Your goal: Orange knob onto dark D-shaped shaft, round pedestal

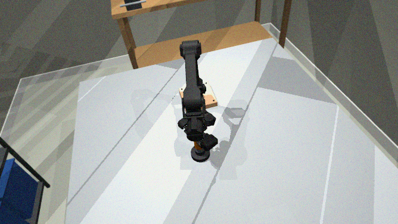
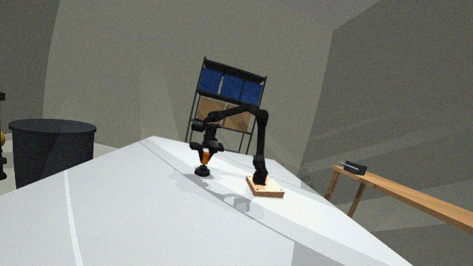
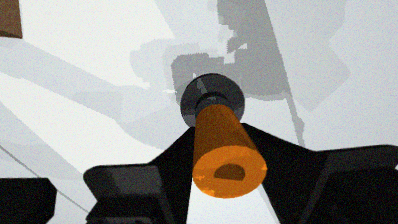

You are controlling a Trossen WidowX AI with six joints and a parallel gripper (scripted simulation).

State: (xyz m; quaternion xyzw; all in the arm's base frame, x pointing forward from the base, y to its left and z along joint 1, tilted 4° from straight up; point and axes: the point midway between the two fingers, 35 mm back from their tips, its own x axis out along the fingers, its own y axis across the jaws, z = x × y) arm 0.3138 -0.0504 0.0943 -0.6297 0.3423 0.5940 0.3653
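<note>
Right now the orange knob is 20 mm above my gripper tip. The rest, counted from my gripper tip: dark round pedestal (40 mm below).
</note>
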